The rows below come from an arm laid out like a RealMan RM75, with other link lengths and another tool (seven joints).
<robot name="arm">
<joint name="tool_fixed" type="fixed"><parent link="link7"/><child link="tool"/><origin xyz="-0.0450 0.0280 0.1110" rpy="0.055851 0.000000 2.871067"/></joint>
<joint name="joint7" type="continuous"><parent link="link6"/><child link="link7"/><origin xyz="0.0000 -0.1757 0.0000" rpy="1.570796 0.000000 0.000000"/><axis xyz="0 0 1"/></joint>
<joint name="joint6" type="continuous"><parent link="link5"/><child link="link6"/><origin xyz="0.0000 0.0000 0.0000" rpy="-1.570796 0.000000 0.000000"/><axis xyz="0 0 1"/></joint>
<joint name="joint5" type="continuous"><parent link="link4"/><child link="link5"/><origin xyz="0.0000 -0.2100 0.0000" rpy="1.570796 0.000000 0.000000"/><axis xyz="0 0 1"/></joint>
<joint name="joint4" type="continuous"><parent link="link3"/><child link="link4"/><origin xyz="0.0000 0.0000 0.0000" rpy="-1.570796 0.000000 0.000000"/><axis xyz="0 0 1"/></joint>
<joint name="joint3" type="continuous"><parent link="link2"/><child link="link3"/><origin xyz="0.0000 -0.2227 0.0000" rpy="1.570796 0.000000 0.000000"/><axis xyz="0 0 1"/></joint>
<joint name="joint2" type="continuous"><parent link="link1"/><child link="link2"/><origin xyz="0.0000 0.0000 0.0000" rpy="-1.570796 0.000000 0.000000"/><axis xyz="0 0 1"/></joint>
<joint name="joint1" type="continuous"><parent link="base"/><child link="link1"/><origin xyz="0.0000 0.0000 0.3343"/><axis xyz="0 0 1"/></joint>
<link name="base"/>
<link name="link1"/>
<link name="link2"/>
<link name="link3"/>
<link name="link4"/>
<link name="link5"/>
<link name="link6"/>
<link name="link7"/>
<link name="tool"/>
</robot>
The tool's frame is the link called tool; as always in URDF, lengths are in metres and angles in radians. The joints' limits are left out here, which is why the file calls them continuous.
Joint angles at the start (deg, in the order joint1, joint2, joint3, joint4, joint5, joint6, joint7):
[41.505 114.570 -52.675 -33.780 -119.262 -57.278 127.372]
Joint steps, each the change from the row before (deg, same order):
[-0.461 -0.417 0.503 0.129 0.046 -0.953 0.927]
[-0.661 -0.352 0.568 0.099 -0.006 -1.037 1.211]
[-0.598 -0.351 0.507 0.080 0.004 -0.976 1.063]
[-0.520 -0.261 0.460 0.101 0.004 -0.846 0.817]
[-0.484 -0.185 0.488 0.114 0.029 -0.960 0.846]
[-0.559 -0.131 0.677 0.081 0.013 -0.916 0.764]
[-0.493 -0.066 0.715 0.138 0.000 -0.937 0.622]
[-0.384 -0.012 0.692 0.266 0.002 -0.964 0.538]
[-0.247 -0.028 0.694 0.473 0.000 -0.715 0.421]
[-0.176 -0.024 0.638 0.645 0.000 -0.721 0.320]
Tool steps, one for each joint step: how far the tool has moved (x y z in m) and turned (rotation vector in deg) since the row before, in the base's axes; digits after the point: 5 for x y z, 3 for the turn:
[0.00462 -0.00193 0.00305 -0.296 0.932 -1.300]
[0.00608 -0.00287 0.00273 -0.363 1.155 -1.715]
[0.00539 -0.00269 0.00268 -0.328 1.021 -1.501]
[0.00449 -0.00266 0.00188 -0.312 0.885 -1.241]
[0.00348 -0.00316 0.00111 -0.431 1.052 -1.216]
[0.00388 -0.00300 0.00164 -0.271 1.119 -1.277]
[0.00304 -0.00327 0.00091 -0.335 1.138 -1.130]
[0.00203 -0.00364 -0.00023 -0.479 1.187 -1.012]
[0.00203 -0.00291 -0.00045 -0.382 1.082 -0.982]
[0.00166 -0.00341 -0.00148 -0.532 1.079 -0.908]

